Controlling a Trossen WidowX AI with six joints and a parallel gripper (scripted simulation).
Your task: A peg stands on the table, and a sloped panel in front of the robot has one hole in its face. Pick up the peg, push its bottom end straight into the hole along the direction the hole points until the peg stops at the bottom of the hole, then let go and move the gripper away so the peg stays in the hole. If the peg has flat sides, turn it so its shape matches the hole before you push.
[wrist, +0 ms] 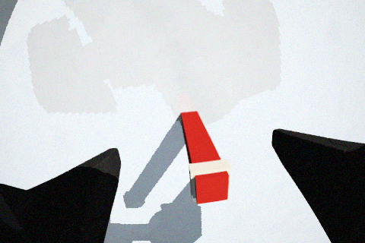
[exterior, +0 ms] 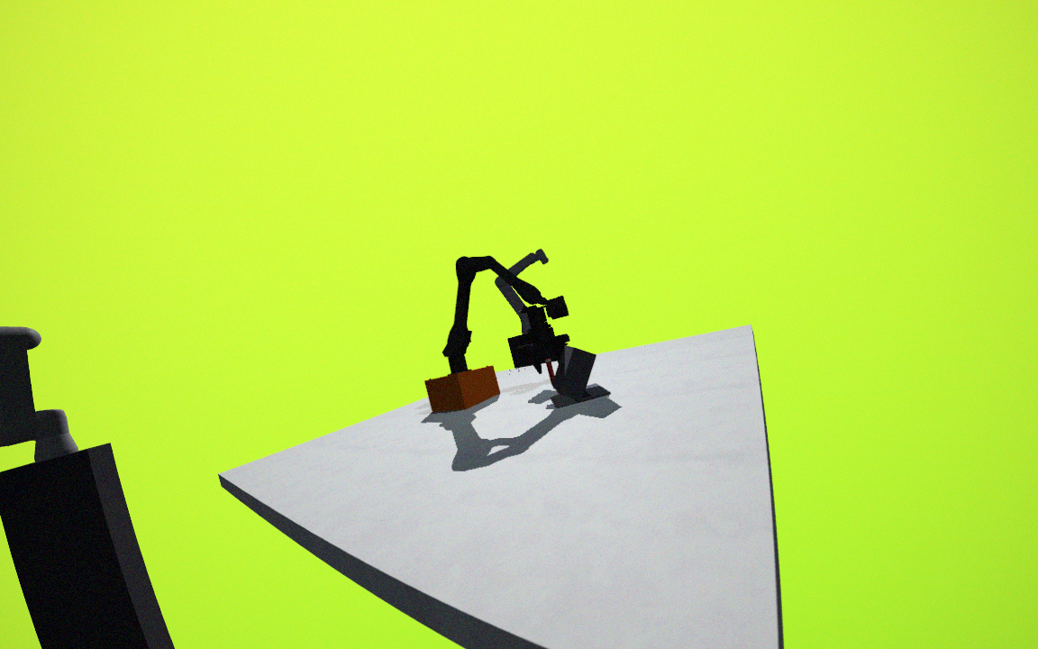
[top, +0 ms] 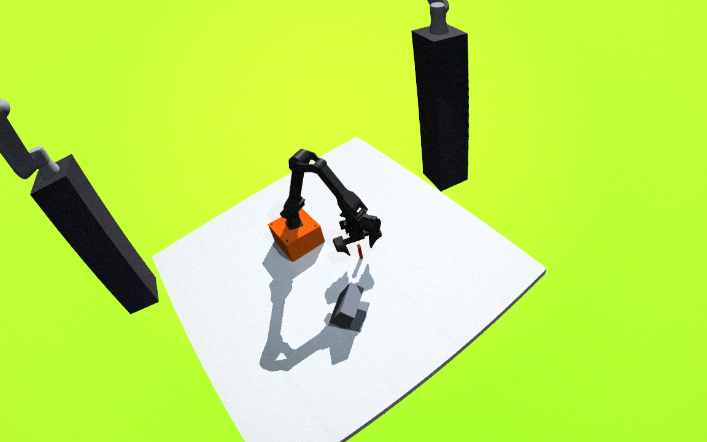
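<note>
Now: the peg 1 cm above my gripper tip. Also, from my gripper tip: panel: 23 cm ahead, 16 cm to the right, 2 cm above.
</note>
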